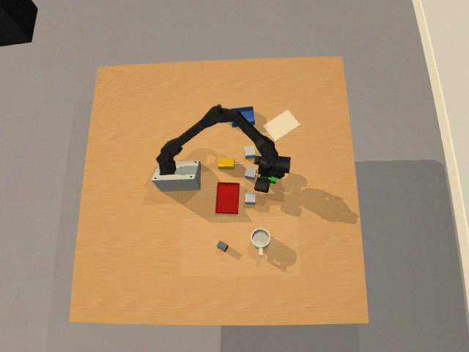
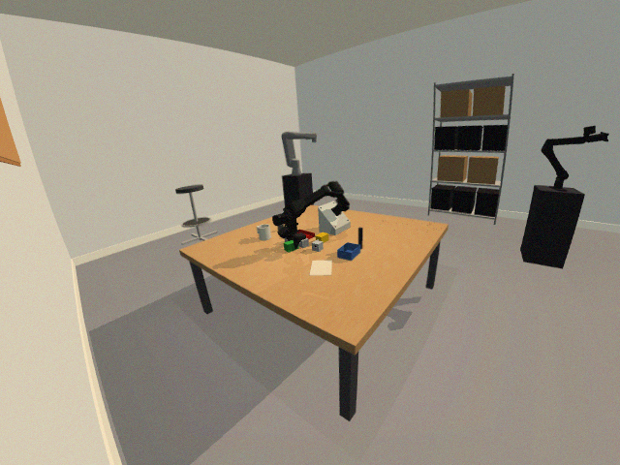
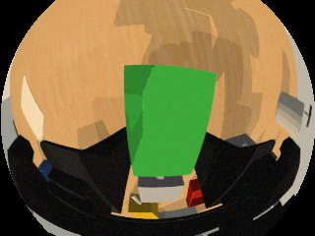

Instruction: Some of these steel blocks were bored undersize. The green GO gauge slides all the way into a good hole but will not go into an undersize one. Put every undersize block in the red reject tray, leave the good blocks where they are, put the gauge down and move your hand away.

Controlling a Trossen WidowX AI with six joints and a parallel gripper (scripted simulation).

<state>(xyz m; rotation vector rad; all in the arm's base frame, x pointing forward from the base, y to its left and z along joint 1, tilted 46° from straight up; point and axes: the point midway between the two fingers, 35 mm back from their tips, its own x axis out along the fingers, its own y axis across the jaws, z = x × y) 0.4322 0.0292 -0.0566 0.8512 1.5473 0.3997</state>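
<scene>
My gripper tip is now 70 mm past the steel block, 100 mm to the left of it and 10 mm below it. Round my gripper tip: yellow gauge (150 mm behind, 70 mm to the left, 10 mm above); green GO gauge (10 mm behind, 20 mm above); red reject tray (180 mm behind, 90 mm to the right).
</scene>
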